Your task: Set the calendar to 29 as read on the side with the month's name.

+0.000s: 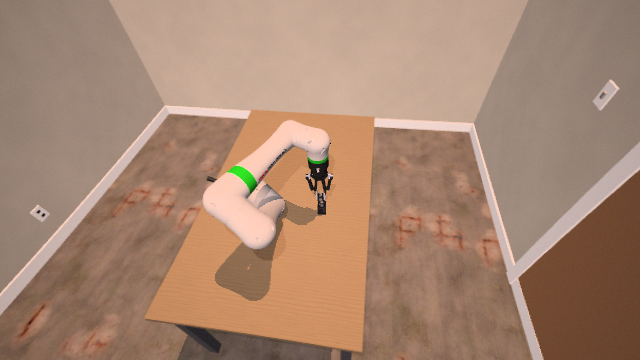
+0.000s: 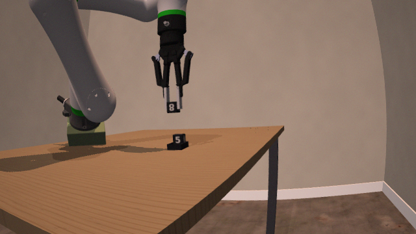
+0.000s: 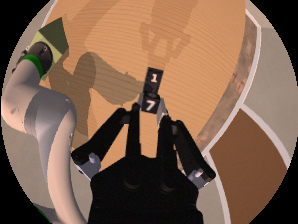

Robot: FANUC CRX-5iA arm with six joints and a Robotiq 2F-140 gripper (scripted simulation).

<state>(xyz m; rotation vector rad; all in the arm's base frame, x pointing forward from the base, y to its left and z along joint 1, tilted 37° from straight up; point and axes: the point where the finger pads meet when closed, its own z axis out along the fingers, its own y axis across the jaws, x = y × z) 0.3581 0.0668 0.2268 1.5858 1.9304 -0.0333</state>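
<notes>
Right now the black calendar tray is 20 mm to the left of my hand and 140 mm below it.
</notes>
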